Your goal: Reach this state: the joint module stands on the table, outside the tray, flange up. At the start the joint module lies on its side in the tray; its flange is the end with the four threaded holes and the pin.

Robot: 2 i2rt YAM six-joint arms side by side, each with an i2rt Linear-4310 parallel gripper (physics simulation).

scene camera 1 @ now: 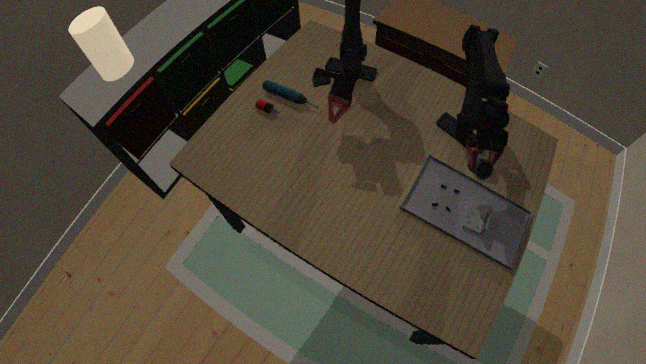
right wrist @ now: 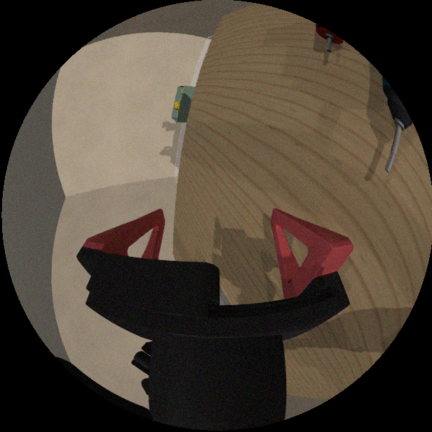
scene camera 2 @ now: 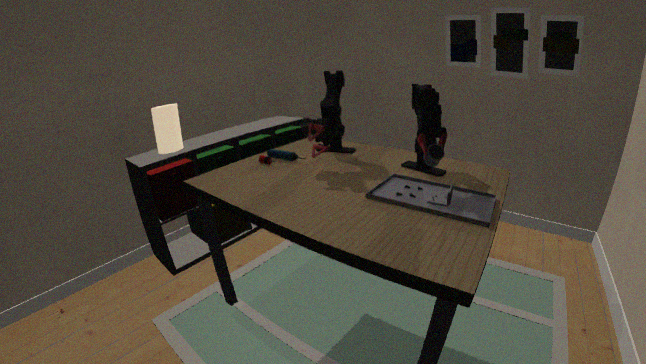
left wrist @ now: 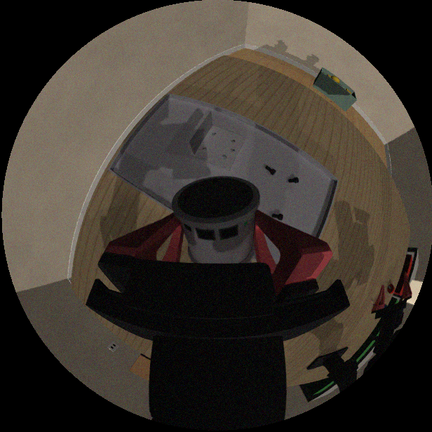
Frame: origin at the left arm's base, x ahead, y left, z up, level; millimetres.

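Seen in the pictures: left gripper, fingertip midpoint: (scene camera 1: 481,169) (scene camera 2: 434,156); right gripper, fingertip midpoint: (scene camera 1: 331,122) (scene camera 2: 311,149); left arm's base at its link origin: (scene camera 1: 461,134) (scene camera 2: 423,169); right arm's base at its link origin: (scene camera 2: 335,150).
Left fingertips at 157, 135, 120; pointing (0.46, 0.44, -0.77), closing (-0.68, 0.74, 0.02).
Pixels of each thing's top centre, then the offset from my left fingertips to it, as dx, dy, dz. "spot": a spot on its surface instead.
- joint module at its top centre: (scene camera 1: 485,159) (scene camera 2: 434,143) -7, -7, +45
- blue screwdriver at a spot on its surface: (scene camera 1: 284,92) (scene camera 2: 281,152) spot: +178, -701, -82
The joint module (scene camera 1: 482,167) (scene camera 2: 434,154) (left wrist: 220,237) is a short dark-grey cylinder with a hollow, dark rimmed end and small windows around its side. My left gripper (scene camera 1: 483,161) (scene camera 2: 433,149) (left wrist: 217,215) is shut on its side and holds it in the air by the tray's back edge. The hollow end points away from the wrist; the flange's holes and pin do not show. The grey tray (scene camera 1: 417,197) (scene camera 2: 475,207) (left wrist: 305,200) lies on the table. My right gripper (scene camera 2: 317,141) (right wrist: 217,214) is open and empty, far to the left in the scene views.
An L-shaped bracket plate (scene camera 1: 475,222) (scene camera 2: 441,199) (left wrist: 220,142) and several small black screws stand or lie in the tray. A blue screwdriver (scene camera 1: 284,92) (scene camera 2: 282,155) and a short red one (scene camera 1: 264,106) (scene camera 2: 265,160) lie at the table's left, near the right arm.
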